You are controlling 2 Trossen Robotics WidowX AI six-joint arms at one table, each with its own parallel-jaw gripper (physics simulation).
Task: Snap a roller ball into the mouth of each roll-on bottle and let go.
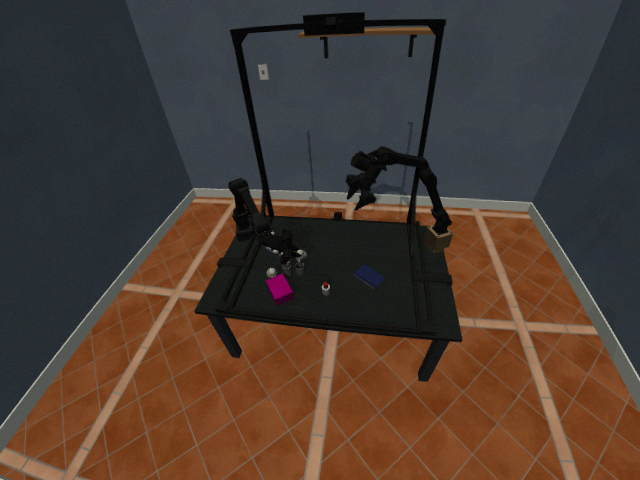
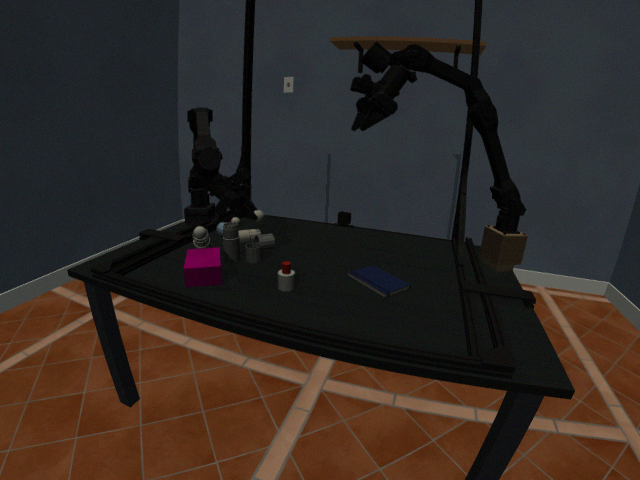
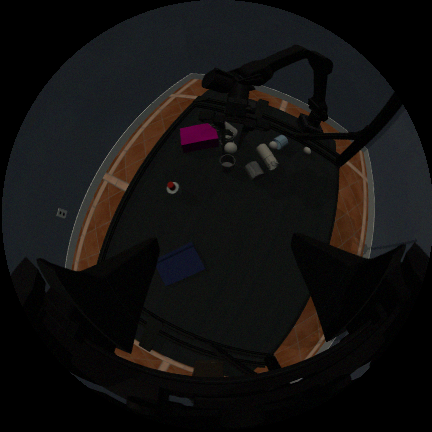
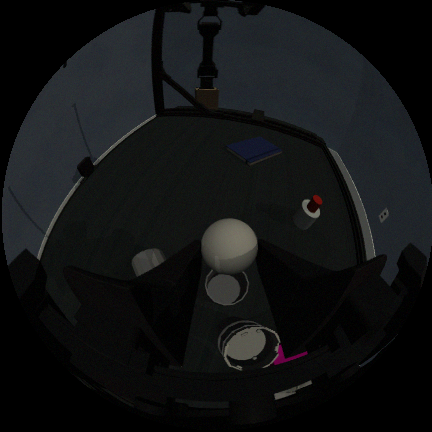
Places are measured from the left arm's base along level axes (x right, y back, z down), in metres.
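Where they show: left gripper, fingertip midpoint: [image 1: 351,204] [image 2: 356,130] [image 3: 226,243]; right gripper, fingertip midpoint: [image 1: 300,253] [image 2: 258,217] [image 3: 230,148] [image 4: 228,246]; left arm's base, link origin: [image 1: 440,230] [image 2: 506,230] [image 4: 205,87]; right arm's base, link origin: [image 1: 243,226] [image 2: 199,205] [image 3: 311,121].
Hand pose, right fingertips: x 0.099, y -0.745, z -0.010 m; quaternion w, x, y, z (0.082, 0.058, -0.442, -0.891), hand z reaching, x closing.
Observation:
Things, the pixels of their top centre, and the offset from my right fingertips.
- pale roller ball, top centre: [image 4: 232,233] [image 3: 230,143] [image 2: 257,210] dx +0.000, dy -0.001, dz -0.020 m
- upright grey roll-on bottle, top centre: [image 4: 226,284] [image 2: 253,245] [image 3: 227,160] [image 1: 299,265] dx -0.004, dy -0.014, dz +0.080 m
- second bottle, top centre: [image 2: 199,226] [image 1: 271,269] dx -0.047, dy -0.156, dz +0.009 m
- magenta box, top centre: [image 2: 202,257] [image 3: 197,132] [image 1: 278,286] dx -0.100, dy -0.143, dz +0.076 m
- small cylinder with a red top, top centre: [image 4: 317,199] [image 2: 286,263] [image 3: 169,184] [image 1: 325,283] dx -0.178, dy +0.067, dz +0.062 m
- blue book, top centre: [image 2: 378,278] [image 4: 255,146] [image 3: 177,264] [image 1: 369,275] dx -0.169, dy +0.301, dz +0.114 m
My right gripper [image 1: 288,259] [image 4: 228,246] is shut on a pale roller ball [image 4: 228,241] [image 3: 230,147] [image 2: 234,222]. It holds the ball just above the open mouth of an upright grey roll-on bottle [image 4: 226,287] [image 3: 227,160] [image 2: 231,245]. A second bottle [image 4: 248,344] [image 2: 201,236] [image 1: 271,272] stands close by next to the magenta box, with a ball in its mouth. More bottles [image 3: 266,156] [image 2: 252,252] lie or stand beside them. A loose ball [image 3: 306,150] [image 2: 258,214] lies toward the back. My left gripper [image 1: 358,197] [image 2: 361,121] [image 3: 226,243] is open and empty, high above the table.
A magenta box [image 1: 279,288] [image 2: 203,262] [image 3: 197,136] sits near the bottles. A small cylinder with a red top [image 1: 326,288] [image 2: 286,276] [image 4: 310,211] stands mid-table. A blue book [image 1: 370,276] [image 2: 378,280] [image 3: 179,263] lies to the right. A black frame [image 1: 247,95] rises behind the table.

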